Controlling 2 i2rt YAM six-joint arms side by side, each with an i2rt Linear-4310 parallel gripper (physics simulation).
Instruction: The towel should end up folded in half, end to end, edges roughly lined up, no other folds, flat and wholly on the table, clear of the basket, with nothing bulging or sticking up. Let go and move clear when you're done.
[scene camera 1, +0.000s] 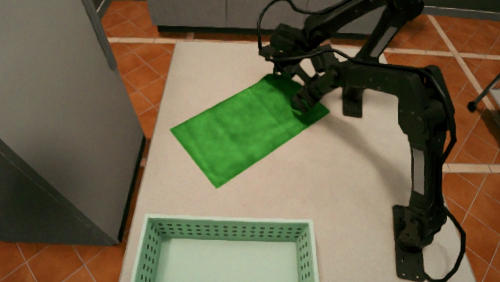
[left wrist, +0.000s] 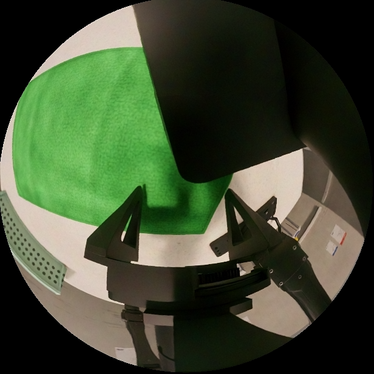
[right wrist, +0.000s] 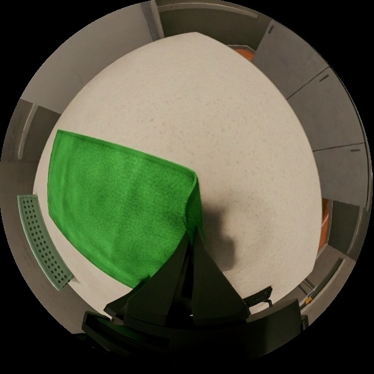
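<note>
The green towel (scene camera 1: 240, 125) (left wrist: 95, 135) (right wrist: 115, 200) lies mostly flat on the table (scene camera 1: 345, 185), set at an angle. Faint creases cross it. In the right wrist view its end edge rises and bends up at the right gripper. My right gripper (scene camera 1: 276, 73) (right wrist: 193, 230) is shut on the towel at that raised edge, near the far corner. My left gripper (scene camera 1: 301, 106) (left wrist: 185, 190) is open over the towel's right end, near the corner closer to the basket; its fingers are apart, with fabric in view beyond them. The arms and their shadows partly hide this end in scene camera 1.
A pale green basket (scene camera 1: 230, 219) (left wrist: 35, 250) (right wrist: 42, 245) with perforated walls stands at the front of the table, apart from the towel. The two arms reach in from the right, with their grippers close together. A grey cabinet (scene camera 1: 60, 110) stands beyond the table's left edge.
</note>
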